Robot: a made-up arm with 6 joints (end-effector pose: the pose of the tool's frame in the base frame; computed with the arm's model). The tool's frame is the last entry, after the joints. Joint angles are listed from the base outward.
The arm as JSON. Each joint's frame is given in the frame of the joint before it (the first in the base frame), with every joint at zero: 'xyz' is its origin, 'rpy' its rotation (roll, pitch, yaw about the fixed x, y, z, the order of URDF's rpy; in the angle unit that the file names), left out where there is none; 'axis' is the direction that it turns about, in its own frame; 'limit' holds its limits. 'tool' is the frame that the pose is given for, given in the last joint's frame.
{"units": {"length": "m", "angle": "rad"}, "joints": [
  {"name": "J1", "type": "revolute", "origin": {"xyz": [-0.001, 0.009, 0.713], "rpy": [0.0, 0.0, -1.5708]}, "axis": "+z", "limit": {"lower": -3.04, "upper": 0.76}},
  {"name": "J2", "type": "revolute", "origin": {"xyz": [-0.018, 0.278, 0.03], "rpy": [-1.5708, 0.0, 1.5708]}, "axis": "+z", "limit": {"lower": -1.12, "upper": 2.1}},
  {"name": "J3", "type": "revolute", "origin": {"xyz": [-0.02, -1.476, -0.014], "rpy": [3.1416, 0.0, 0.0]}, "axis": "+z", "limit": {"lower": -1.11, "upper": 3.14}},
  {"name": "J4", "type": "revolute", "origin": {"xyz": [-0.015, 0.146, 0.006], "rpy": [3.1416, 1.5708, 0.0]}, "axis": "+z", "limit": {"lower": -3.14, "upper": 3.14}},
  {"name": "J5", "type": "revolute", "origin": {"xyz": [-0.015, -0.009, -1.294], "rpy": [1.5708, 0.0, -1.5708]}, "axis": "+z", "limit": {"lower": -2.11, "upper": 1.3}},
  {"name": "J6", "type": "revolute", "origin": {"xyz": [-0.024, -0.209, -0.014], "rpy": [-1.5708, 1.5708, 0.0]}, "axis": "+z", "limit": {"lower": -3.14, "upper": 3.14}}
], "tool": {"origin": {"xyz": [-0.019, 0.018, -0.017], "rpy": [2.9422, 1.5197, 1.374]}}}
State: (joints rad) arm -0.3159 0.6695 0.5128 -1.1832 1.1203 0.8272
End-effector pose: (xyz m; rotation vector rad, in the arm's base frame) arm 2.3981 -0.9855 1.8898 0.1970 -0.4628 -1.2574
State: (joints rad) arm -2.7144 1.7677 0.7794 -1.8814 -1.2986 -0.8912
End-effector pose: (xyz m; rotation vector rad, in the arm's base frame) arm -2.2983 -1.2666 -0.4865 -2.0247 2.0401 -0.3255
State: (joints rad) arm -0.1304 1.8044 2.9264 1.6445 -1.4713 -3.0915
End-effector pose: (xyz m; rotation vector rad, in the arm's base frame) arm 2.1035 -0.4882 1.6492 1.7023 -2.0444 -0.3695
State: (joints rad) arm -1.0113 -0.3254 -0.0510 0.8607 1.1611 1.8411
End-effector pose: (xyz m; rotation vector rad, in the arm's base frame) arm 0.6730 -0.7787 2.7921 2.7325 0.1906 1.2006
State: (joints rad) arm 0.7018 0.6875 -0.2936 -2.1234 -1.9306 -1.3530
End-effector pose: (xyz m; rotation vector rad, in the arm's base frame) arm 1.4704 1.4492 1.0771 -0.9797 -1.9817 0.3379
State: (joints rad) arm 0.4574 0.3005 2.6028 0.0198 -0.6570 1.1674
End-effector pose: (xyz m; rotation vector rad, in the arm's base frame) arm -0.2369 -0.1403 3.2331 -0.5102 -1.4859 -0.6239
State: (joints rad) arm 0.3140 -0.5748 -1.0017 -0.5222 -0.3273 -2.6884
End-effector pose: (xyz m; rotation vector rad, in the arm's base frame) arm 0.7896 0.3269 1.4364 2.8863 0.6534 -1.0336
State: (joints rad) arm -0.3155 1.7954 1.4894 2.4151 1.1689 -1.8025
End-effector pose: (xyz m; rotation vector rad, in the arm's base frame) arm 2.9377 -0.8276 -0.0068 -0.2568 0.9515 0.8265
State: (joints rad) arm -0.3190 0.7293 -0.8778 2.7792 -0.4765 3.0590
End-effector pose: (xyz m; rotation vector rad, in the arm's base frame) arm 1.3359 -0.4877 0.3717 0.4657 1.1088 -0.6411
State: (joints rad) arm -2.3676 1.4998 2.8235 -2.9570 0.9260 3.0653
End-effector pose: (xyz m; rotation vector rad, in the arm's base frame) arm -1.5606 -1.4418 2.2346 -0.4322 -0.1679 -2.4790
